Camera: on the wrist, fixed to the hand. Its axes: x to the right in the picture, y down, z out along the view.
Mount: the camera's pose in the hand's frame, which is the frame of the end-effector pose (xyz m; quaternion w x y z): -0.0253 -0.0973 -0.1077 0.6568 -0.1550 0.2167 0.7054
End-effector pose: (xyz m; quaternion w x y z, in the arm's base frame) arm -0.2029 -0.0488 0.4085 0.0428 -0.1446 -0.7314 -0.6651
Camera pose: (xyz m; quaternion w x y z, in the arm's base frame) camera -0.2188 -0.1660 0.3206 0.6334 -0.4734 -0.2660 -0.5513
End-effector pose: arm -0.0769 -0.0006 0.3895 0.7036 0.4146 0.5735 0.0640
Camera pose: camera -0.2155 -0.0230 0.3448 0.3570 0.5540 0.2268 0.7171
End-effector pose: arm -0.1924 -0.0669 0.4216 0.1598 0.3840 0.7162 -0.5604
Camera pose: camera -0.2251 0.0159 0.5390 0.4046 0.8541 0.3210 -0.0611
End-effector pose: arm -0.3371 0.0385 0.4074 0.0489 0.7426 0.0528 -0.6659
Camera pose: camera -0.2478 0.1499 0.4440 0.6055 0.6617 -0.3753 -0.2338
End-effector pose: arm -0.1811 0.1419 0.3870 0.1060 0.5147 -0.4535 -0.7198
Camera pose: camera -0.0490 0.1541 0.3228 0.7555 0.1577 -0.5264 -0.3568
